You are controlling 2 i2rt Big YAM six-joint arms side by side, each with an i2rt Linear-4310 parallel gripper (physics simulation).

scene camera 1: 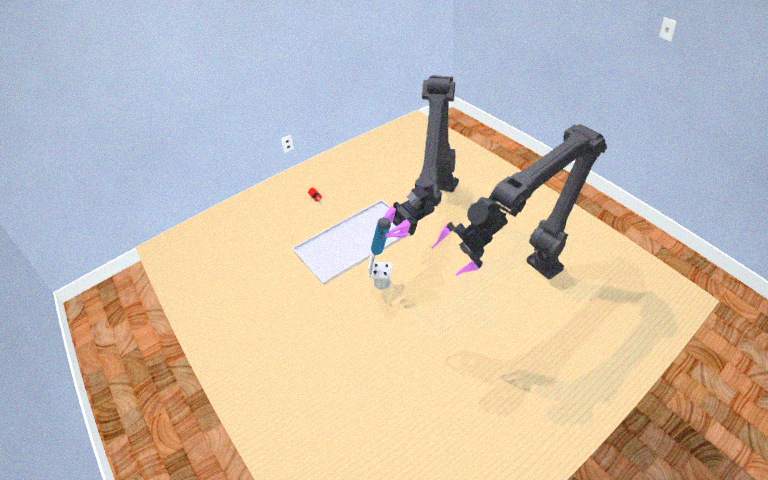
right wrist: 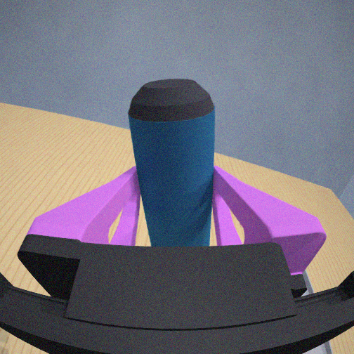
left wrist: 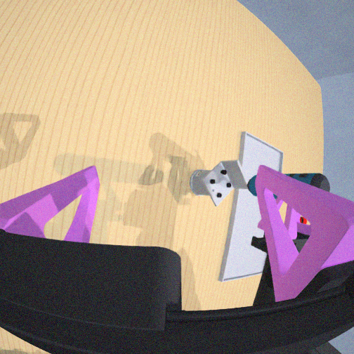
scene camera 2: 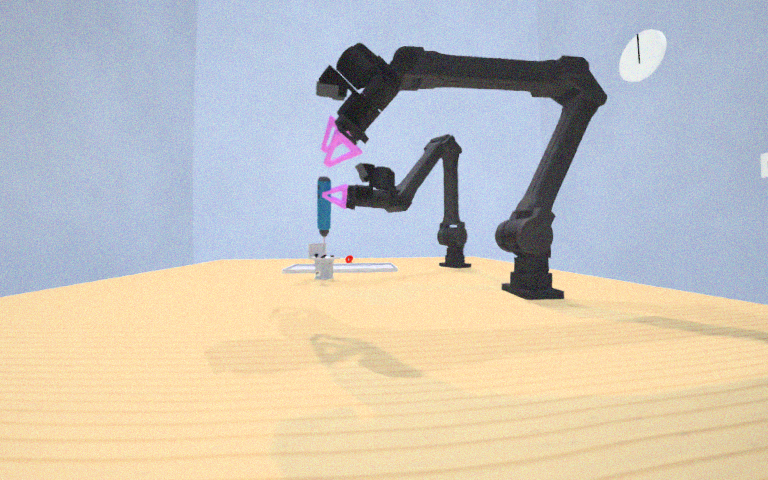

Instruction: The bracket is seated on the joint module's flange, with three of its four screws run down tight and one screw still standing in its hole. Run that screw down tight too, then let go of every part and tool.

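Places are measured from the left arm's base along level axes (x ahead, y right, z down), in centimetres.
Pixels of known places: left gripper, fingertip midpoint: [scene camera 1: 443, 261] [scene camera 2: 324, 157]; right gripper, fingertip midpoint: [scene camera 1: 381, 231] [scene camera 2: 322, 194]; left arm's base, link origin: [scene camera 1: 544, 264] [scene camera 2: 530, 293]; right arm's base, link origin: [scene camera 1: 442, 183] [scene camera 2: 454, 266].
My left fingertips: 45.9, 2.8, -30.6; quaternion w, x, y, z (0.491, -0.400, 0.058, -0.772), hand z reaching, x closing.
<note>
For each thing: its middle in the pictures, then the offset to it from my left fingertips, as dx, dy, dz.
- pale bracket, body centre: [scene camera 2: 324, 252] [scene camera 1: 380, 266] +4.4, +26.9, +22.4
- joint module, body centre: [scene camera 2: 324, 268] [scene camera 1: 381, 276] +4.4, +26.9, +27.4
- blue screwdriver, body centre: [scene camera 1: 378, 242] [scene camera 2: 323, 215] +4.3, +26.5, +10.7
- shallow pale tray, body centre: [scene camera 1: 354, 239] [scene camera 2: 342, 267] +0.9, +50.4, +29.8
- black object, body centre: [scene camera 1: 317, 196] [scene camera 2: 349, 259] +0.3, +80.7, +28.9
The pale bracket [scene camera 1: 382, 267] [left wrist: 215, 188] sits on the joint module [scene camera 1: 381, 283] [scene camera 2: 323, 270] [left wrist: 198, 183]. Four dark screw heads show on it; which one stands higher is too small to tell. My right gripper [scene camera 1: 385, 230] [scene camera 2: 324, 195] [right wrist: 175, 175] is shut on the blue screwdriver [scene camera 1: 379, 240] [scene camera 2: 323, 215] [right wrist: 172, 145], held nearly upright, shaft down. The shaft reaches down close by the bracket's upright plate; the left wrist view hides its tip, and contact with a screw cannot be told. My left gripper [scene camera 1: 445, 261] [scene camera 2: 326, 159] [left wrist: 177, 174] is open and empty, above and beside the bracket.
A shallow pale tray [scene camera 1: 334, 250] [scene camera 2: 368, 267] [left wrist: 242, 250] lies next to the joint module. A small red and black object [scene camera 1: 314, 194] [scene camera 2: 348, 259] [left wrist: 303, 220] lies beyond the tray. In scene camera 2 my left gripper hangs a little above the screwdriver's cap.
</note>
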